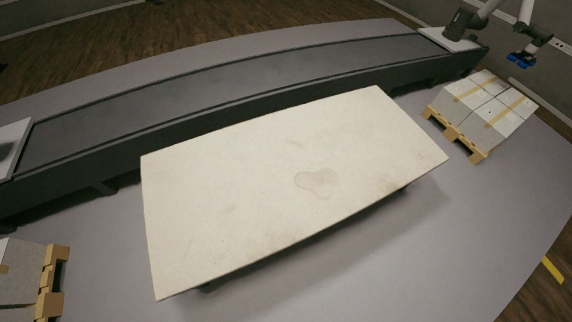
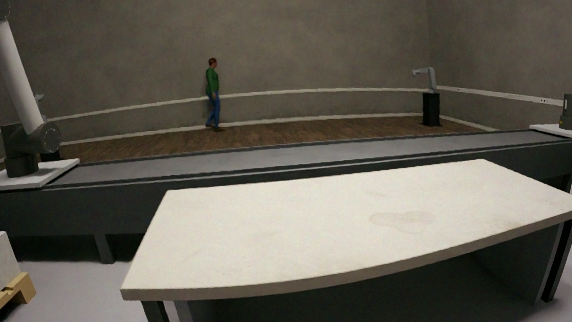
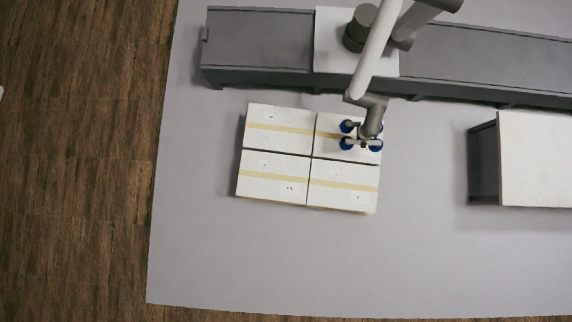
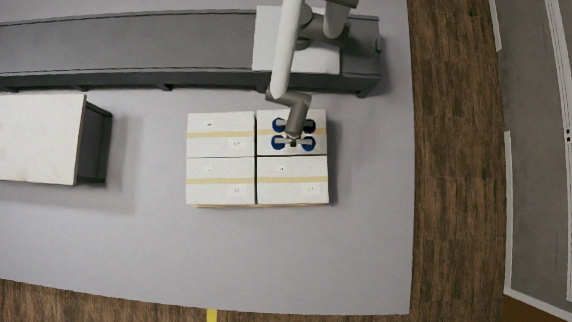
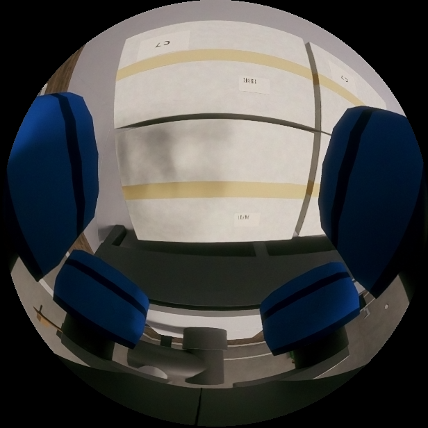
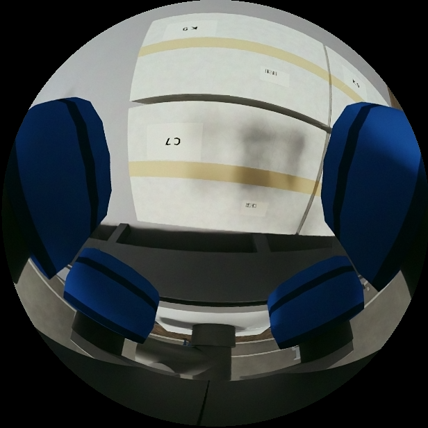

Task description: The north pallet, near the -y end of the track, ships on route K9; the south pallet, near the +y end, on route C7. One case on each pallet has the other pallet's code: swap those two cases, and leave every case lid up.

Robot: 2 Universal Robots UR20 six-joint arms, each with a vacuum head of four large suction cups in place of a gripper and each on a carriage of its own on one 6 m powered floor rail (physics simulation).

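My right gripper (image 3: 362, 135) (image 6: 215, 245) is open, above the north pallet's upper-right case (image 3: 327, 150) (image 6: 215, 117), whose lid reads C7. The lower-right case (image 3: 342, 180) (image 6: 225, 60) reads K9. The upper-left case (image 3: 277, 137) shows a small label and no code; the lower-left code (image 3: 289, 188) is too small to read. My left gripper (image 1: 521, 60) (image 4: 293, 134) (image 5: 211, 246) is open, above the south pallet's upper-right case (image 4: 265, 117) (image 5: 215, 157), whose lid shows a small label and no code. The case beside it (image 4: 292, 192) (image 5: 200, 75) reads C7.
A pale table (image 1: 240, 175) (image 2: 320, 235) (image 3: 540, 160) (image 4: 40, 140) stands between the wooden south pallet (image 1: 450, 134) and north pallet (image 1: 50, 306) (image 2: 22, 289). The rail (image 1: 210, 95) (image 2: 260, 162) runs behind. A person in green (image 2: 212, 82) is by the far wall.
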